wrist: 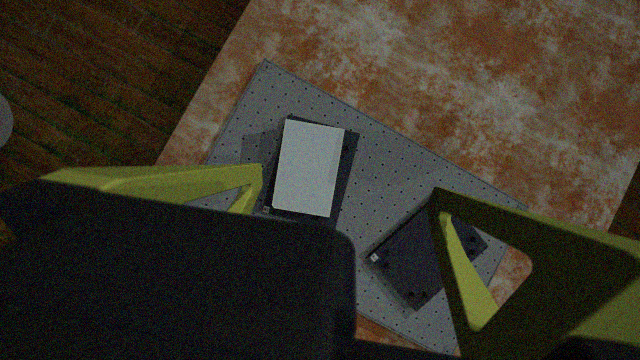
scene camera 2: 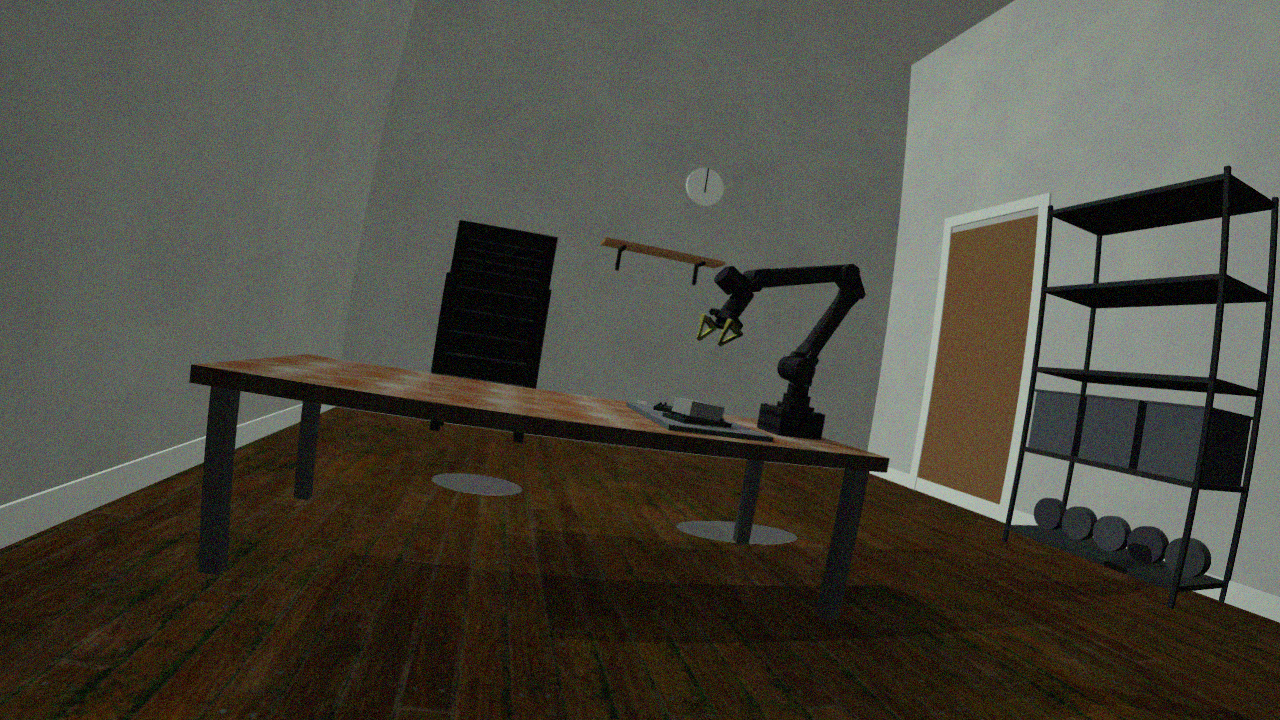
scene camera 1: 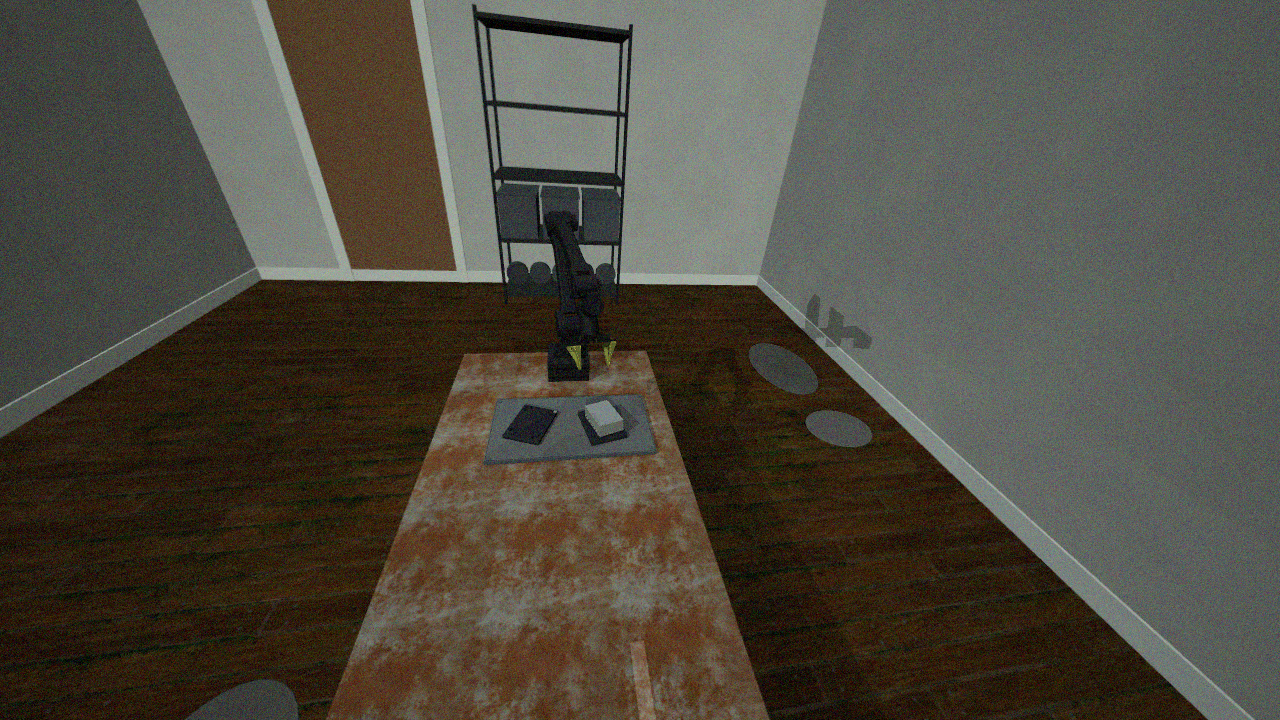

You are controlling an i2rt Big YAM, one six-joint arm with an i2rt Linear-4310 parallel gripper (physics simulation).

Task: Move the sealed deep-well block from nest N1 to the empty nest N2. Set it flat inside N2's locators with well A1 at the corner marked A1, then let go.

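Frame: origin at the arm's base, x right, y back, z down, level; millimetres.
Seen in the pictures: gripper, between the fingertips: [wrist: 343,185] [scene camera 2: 708,342] [scene camera 1: 594,367]; arm's base, origin of its link: [scene camera 2: 794,409].
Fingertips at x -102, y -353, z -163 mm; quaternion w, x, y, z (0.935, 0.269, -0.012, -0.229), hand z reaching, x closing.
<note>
Pixels of each thing's top centre, then the offset from my fingertips to it. "spot": a spot on its surface instead. Level surfaces: height alone.
- sealed deep-well block, centre of its top: [wrist: 307,167] [scene camera 2: 700,400] [scene camera 1: 603,411] dy -6, dx -34, dz +170 mm
- dark nest N1, a spot on its surface: [wrist: 350,160] spot: dy -56, dx +13, dz +221 mm
- Empty dark nest N2, centre of its top: [wrist: 433,253] [scene camera 1: 530,420] dy -5, dx +205, dz +211 mm
- small white corner tag, a spot on its surface: [wrist: 374,257] spot: dy +53, dx +133, dz +221 mm
- grey perforated plate, centre of its top: [wrist: 358,210] [scene camera 2: 691,417] [scene camera 1: 572,423] dy +4, dx +71, dz +232 mm
- rust-patterned table, height of its surface: dz +246 mm
The sealed deep-well block [scene camera 1: 603,418] [scene camera 2: 707,411] [wrist: 308,167], a pale box, sits on dark nest N1 [wrist: 350,160]. Empty dark nest N2 [scene camera 1: 529,424] [wrist: 407,255] lies beside it, turned at a different angle; a small white corner tag [wrist: 374,257] shows on it in the wrist view. Another tag [wrist: 266,209] shows at N1's corner near the block. My yellow-fingered gripper [scene camera 1: 594,366] [scene camera 2: 711,341] [wrist: 343,185] is open and empty, high above the table on the arm-base side of the nests. My gripper body hides part of N1's near end in the wrist view.
Both nests stand on a grey perforated plate [scene camera 1: 563,450] [wrist: 385,175] on the rust-patterned table [scene camera 1: 554,555] [scene camera 2: 402,386] [wrist: 450,75]. The arm's base [scene camera 1: 567,364] [scene camera 2: 791,419] stands at the table end. A shelf rack [scene camera 1: 552,109] [scene camera 2: 1154,204] stands beyond that end.
</note>
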